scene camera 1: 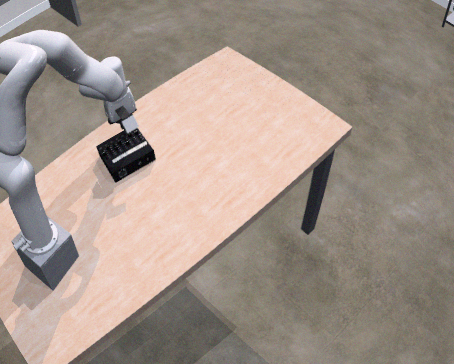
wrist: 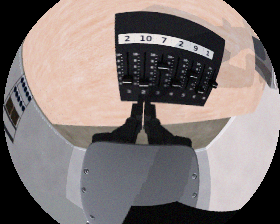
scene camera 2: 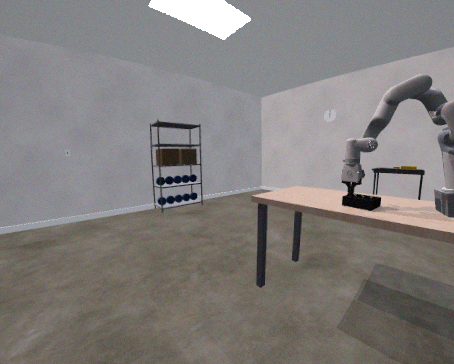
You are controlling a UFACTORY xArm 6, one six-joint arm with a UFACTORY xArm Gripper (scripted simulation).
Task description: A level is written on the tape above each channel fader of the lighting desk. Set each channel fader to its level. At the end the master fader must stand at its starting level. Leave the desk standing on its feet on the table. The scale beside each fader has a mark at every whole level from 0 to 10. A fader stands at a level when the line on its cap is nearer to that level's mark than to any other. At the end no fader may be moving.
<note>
In view: my gripper [scene camera 1: 125,128].
My gripper is seen too in the wrist view [wrist: 143,102].
</note>
